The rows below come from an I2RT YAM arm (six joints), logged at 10 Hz.
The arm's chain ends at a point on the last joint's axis. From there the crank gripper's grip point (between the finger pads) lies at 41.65 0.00 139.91 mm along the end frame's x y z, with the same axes.
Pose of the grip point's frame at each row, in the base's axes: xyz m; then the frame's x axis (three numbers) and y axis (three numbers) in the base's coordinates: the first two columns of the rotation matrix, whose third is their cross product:
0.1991 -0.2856 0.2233 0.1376 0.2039 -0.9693 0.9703 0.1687 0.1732
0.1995 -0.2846 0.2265 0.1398 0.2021 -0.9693 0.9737 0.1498 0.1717
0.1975 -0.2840 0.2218 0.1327 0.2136 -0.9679 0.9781 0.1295 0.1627
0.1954 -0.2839 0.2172 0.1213 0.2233 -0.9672 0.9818 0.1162 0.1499
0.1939 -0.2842 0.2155 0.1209 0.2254 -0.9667 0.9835 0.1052 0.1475
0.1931 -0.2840 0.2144 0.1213 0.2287 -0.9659 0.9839 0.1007 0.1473
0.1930 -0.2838 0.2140 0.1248 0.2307 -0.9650 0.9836 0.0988 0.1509
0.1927 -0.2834 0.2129 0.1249 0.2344 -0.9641 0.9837 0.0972 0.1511
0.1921 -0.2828 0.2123 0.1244 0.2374 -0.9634 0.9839 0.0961 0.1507
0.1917 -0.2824 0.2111 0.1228 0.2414 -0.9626 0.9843 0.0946 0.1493
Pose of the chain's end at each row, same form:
0.1655 -0.1592 0.2881 0.1376 0.2039 -0.9693 0.9703 0.1687 0.1732
0.1685 -0.1576 0.2915 0.1398 0.2021 -0.9693 0.9737 0.1498 0.1717
0.1696 -0.1574 0.2889 0.1327 0.2136 -0.9679 0.9781 0.1295 0.1627
0.1699 -0.1578 0.2862 0.1213 0.2233 -0.9672 0.9818 0.1162 0.1499
0.1700 -0.1581 0.2850 0.1209 0.2254 -0.9667 0.9835 0.1052 0.1475
0.1697 -0.1581 0.2844 0.1213 0.2287 -0.9659 0.9839 0.1007 0.1473
0.1696 -0.1580 0.2842 0.1248 0.2307 -0.9650 0.9836 0.0988 0.1509
0.1694 -0.1578 0.2836 0.1249 0.2344 -0.9641 0.9837 0.0972 0.1511
0.1690 -0.1574 0.2834 0.1244 0.2374 -0.9634 0.9839 0.0961 0.1507
0.1688 -0.1573 0.2828 0.1228 0.2414 -0.9626 0.9843 0.0946 0.1493

